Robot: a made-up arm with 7 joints. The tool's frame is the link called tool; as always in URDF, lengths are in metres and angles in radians.
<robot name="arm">
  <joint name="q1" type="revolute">
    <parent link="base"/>
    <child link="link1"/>
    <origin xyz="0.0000 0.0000 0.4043" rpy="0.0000 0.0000 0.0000"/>
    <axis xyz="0 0 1"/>
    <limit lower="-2.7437" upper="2.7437" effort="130" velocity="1.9"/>
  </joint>
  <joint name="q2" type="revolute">
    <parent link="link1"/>
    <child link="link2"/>
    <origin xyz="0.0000 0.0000 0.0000" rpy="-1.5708 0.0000 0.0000"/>
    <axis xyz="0 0 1"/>
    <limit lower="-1.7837" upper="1.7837" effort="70" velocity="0.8"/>
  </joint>
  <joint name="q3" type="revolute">
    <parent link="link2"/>
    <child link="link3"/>
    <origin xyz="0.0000 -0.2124 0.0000" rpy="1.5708 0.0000 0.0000"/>
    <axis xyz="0 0 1"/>
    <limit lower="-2.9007" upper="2.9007" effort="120" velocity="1.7"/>
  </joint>
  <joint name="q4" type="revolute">
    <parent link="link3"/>
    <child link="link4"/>
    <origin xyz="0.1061 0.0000 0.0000" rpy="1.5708 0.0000 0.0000"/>
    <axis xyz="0 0 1"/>
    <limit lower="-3.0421" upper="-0.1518" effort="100" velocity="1.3"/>
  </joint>
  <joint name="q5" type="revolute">
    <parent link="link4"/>
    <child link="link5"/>
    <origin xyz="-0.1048 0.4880 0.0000" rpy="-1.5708 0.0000 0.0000"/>
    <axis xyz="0 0 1"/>
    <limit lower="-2.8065" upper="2.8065" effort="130" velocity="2.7"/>
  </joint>
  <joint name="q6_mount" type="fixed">
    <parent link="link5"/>
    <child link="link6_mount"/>
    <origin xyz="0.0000 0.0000 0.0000" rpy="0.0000 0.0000 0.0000"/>
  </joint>
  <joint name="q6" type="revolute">
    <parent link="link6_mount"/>
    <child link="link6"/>
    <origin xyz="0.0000 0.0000 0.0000" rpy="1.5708 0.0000 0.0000"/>
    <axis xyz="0 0 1"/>
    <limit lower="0.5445" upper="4.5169" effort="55" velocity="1"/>
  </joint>
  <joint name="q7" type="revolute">
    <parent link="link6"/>
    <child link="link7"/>
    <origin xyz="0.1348 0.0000 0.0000" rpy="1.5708 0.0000 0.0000"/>
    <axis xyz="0 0 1"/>
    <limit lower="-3.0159" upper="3.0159" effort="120" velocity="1.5"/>
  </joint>
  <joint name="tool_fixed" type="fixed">
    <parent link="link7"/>
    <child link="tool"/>
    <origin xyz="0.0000 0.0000 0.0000" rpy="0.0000 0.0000 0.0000"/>
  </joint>
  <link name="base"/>
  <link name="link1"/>
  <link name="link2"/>
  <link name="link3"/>
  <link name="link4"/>
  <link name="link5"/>
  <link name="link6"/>
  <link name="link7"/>
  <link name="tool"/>
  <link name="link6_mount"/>
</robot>
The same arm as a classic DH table. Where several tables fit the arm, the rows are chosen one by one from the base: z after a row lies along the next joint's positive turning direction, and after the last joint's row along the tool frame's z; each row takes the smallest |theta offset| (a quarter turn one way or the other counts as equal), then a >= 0, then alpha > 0; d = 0 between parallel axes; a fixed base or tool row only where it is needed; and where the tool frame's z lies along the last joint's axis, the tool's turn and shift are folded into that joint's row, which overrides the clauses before.
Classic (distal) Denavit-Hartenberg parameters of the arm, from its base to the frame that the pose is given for. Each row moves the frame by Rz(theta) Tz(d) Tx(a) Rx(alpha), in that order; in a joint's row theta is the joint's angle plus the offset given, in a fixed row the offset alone. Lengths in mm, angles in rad.
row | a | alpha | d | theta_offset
q1 | 0.0 | -1.5708 | 404.3 | 0.0000
q2 | 0.0 | 1.5708 | 0.0 | 0.0000
q3 | 106.1 | 1.5708 | 212.4 | 0.0000
q4 | -104.8 | -1.5708 | 0.0 | 0.0000
q5 | 0.0 | 1.5708 | 488.0 | 0.0000
q6 | 134.8 | 1.5708 | 0.0 | 0.0000
q7 | 0.0 | 0.0000 | 0.0 | 0.0000
Joint limits (rad, base to tool): -2.7437..2.7437 -1.7837..1.7837 -2.9007..2.9007 -3.0421..-0.1518 -2.8065..2.8065 0.5445..4.5169 -3.0159..3.0159

